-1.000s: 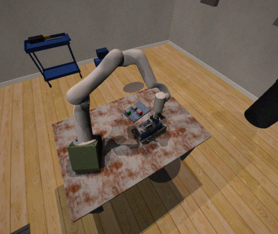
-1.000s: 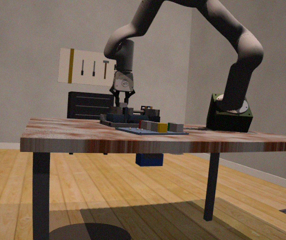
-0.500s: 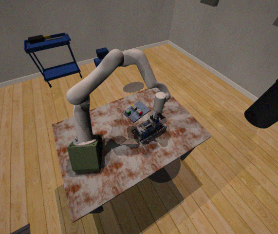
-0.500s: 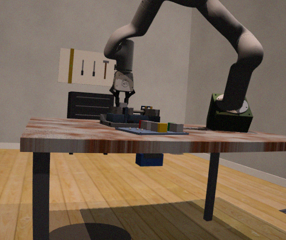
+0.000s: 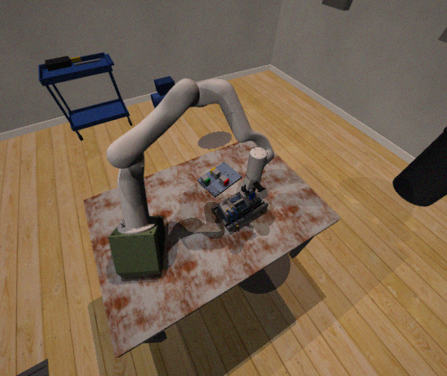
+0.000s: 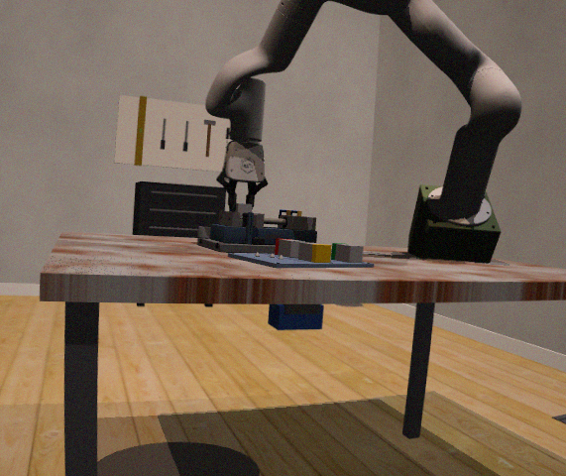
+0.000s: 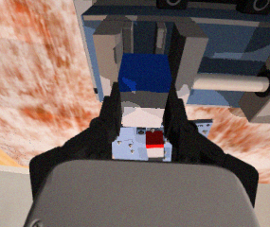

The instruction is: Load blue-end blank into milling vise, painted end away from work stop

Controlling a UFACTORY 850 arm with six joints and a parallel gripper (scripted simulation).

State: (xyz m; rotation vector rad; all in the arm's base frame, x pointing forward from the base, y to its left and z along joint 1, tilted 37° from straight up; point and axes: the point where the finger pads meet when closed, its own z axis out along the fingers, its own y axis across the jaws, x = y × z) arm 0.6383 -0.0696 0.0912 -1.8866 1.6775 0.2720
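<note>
The blue-ended blank lies 20 mm below my hand. Also, from my hand: pale rod 90 mm behind, 40 mm below, 20 mm to the right; milling vise 80 mm below, 70 mm behind, 10 mm to the right; red-ended blank 210 mm to the left, 100 mm below, 80 mm behind.
</note>
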